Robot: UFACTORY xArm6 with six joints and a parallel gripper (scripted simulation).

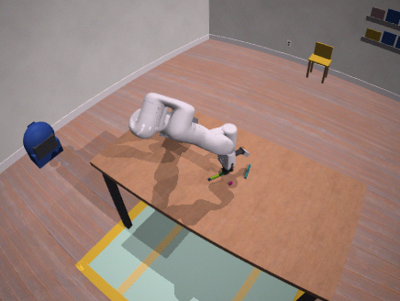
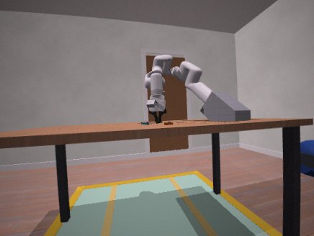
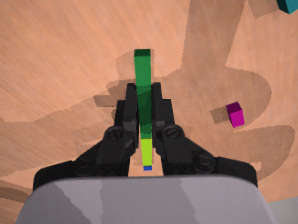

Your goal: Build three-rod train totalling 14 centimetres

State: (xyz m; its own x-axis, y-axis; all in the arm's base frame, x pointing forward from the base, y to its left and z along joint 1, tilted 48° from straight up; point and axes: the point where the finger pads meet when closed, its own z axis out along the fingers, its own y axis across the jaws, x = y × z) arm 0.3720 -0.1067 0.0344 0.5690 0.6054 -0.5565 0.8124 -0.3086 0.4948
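The green rod lies 2 cm below my hand. From my hand the other things lie so: turquoise rod: 10 cm ahead, 6 cm to the left, 2 cm below; lime rod: 4 cm behind, 6 cm to the right, 2 cm below; magenta rod: 5 cm ahead, 6 cm to the right, 2 cm below.
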